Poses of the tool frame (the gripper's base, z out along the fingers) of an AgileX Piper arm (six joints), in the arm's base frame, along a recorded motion.
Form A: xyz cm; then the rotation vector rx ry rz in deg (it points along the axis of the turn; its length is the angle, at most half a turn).
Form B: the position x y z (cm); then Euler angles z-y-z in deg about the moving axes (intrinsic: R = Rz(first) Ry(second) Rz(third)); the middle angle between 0 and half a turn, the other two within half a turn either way. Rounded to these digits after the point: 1 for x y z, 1 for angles.
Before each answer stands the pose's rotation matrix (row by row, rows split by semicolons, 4 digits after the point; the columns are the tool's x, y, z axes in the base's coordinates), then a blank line. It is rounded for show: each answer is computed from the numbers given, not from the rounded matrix.
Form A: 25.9 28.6 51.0 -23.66 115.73 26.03
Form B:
-0.4565 -0.4680 0.7567; -0.0989 0.8719 0.4796; -0.8842 0.1441 -0.4443

25.9 28.6 51.0 32.4 116.4 9.3
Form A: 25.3 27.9 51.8 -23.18 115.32 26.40
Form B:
-0.4526 -0.4660 0.7603; -0.0888 0.8719 0.4816; -0.8873 0.1504 -0.4360

25.3 27.9 51.8 32.4 115.8 9.6
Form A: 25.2 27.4 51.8 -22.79 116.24 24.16
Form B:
-0.4596 -0.4458 0.7681; -0.1028 0.8858 0.4526; -0.8821 0.1290 -0.4530

25.2 27.4 51.8 30.5 116.9 8.3
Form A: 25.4 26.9 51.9 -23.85 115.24 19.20
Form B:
-0.4289 -0.4282 0.7954; -0.1472 0.9019 0.4062; -0.8913 0.0571 -0.4498

25.4 26.9 51.9 27.1 116.7 3.7
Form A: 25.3 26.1 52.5 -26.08 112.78 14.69
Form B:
-0.3767 -0.4255 0.8228; -0.2006 0.9046 0.3760; -0.9044 -0.0234 -0.4261

25.3 26.1 52.5 24.6 115.2 -1.5
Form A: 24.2 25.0 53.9 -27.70 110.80 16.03
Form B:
-0.3455 -0.4551 0.8207; -0.2038 0.8900 0.4078; -0.9160 -0.0264 -0.4002

24.2 25.0 53.9 26.4 113.6 -1.7
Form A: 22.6 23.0 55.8 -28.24 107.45 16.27
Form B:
-0.2920 -0.4660 0.8352; -0.1979 0.8838 0.4240; -0.9357 -0.0415 -0.3502

22.6 23.0 55.8 26.9 110.5 -2.5
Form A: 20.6 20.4 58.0 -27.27 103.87 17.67
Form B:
-0.2398 -0.4700 0.8495; -0.1627 0.8821 0.4421; -0.9571 -0.0322 -0.2880

20.6 20.4 58.0 27.5 106.7 -1.9
